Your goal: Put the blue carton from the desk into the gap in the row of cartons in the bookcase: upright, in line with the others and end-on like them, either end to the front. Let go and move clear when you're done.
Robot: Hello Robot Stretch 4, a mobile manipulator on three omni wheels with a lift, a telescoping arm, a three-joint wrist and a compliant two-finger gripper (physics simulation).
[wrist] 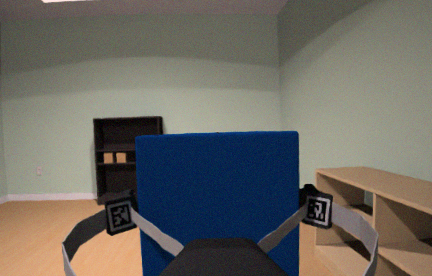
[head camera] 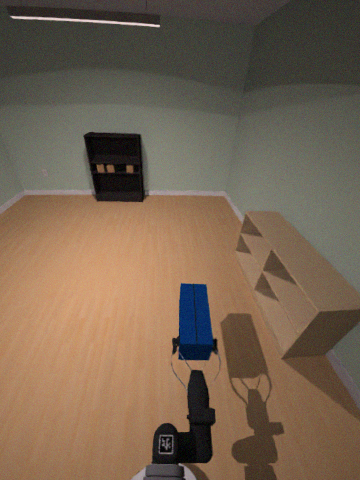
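The blue carton (head camera: 195, 320) (wrist: 218, 185) is held upright above the floor, with its long side pointing away from me. My gripper (head camera: 195, 345) (wrist: 218, 212) is shut on the near end of the carton, one fingertip on each side. The dark bookcase (head camera: 142, 170) (wrist: 96, 175) stands far off against the back wall, left of the carton. In the head camera view three tan cartons (head camera: 100, 168) (head camera: 110, 169) (head camera: 130, 169) stand on its middle shelf, with a dark gap between the second and third. In the wrist view the blue carton hides the bookcase's right part.
A low light-wood shelf unit (head camera: 320, 285) (wrist: 360, 172) stands along the right wall, to the right of the carton and gripper. A wooden floor (head camera: 125, 250) stretches to the bookcase. A ceiling light (head camera: 85, 17) hangs at the upper left.
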